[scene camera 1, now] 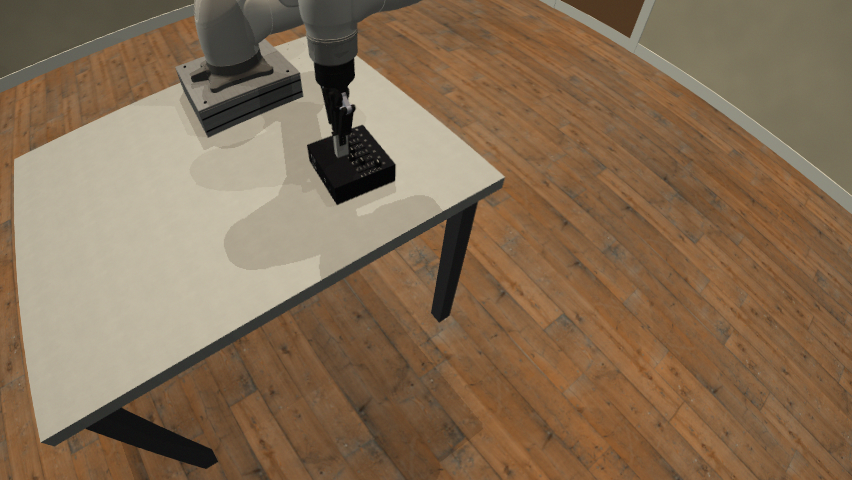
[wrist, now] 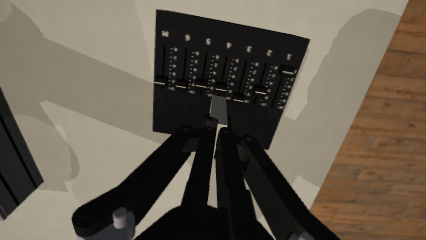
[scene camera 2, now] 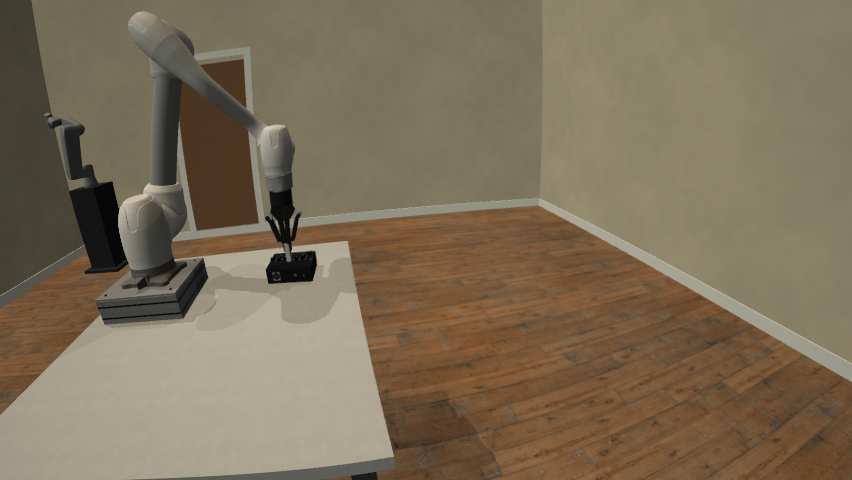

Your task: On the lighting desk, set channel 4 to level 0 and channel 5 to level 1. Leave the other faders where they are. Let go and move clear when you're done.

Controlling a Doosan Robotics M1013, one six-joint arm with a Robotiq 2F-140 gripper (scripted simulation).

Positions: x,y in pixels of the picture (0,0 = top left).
Labels:
My gripper shows in scene camera 1, in the wrist view [217,106] and in scene camera 2. One and the same spot on my gripper: [scene camera 1: 341,123] is [scene camera 2: 295,227].

